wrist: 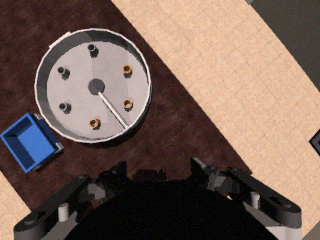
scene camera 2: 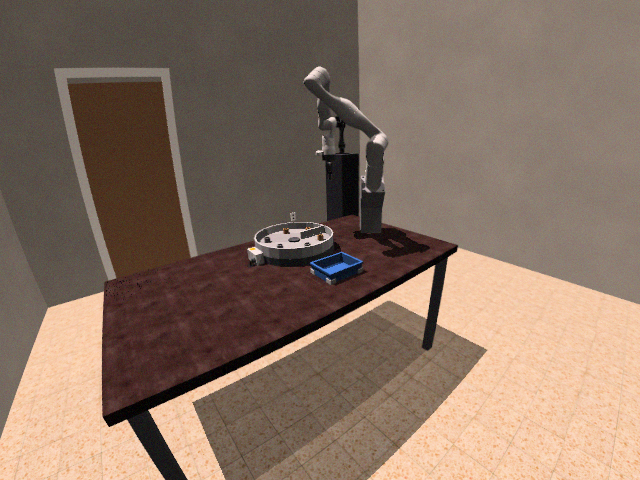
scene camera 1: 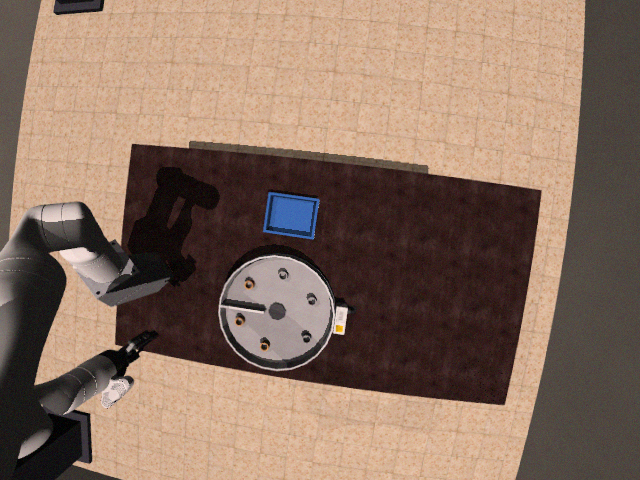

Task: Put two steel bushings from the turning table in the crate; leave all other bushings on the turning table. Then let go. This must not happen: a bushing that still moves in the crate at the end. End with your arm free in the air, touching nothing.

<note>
I see my gripper [scene camera 1: 146, 343] and a blue crate [scene camera 1: 296, 217].
My gripper also shows in the wrist view [wrist: 158, 166]. The blue crate shows as well in scene camera 2 [scene camera 2: 334, 268].
</note>
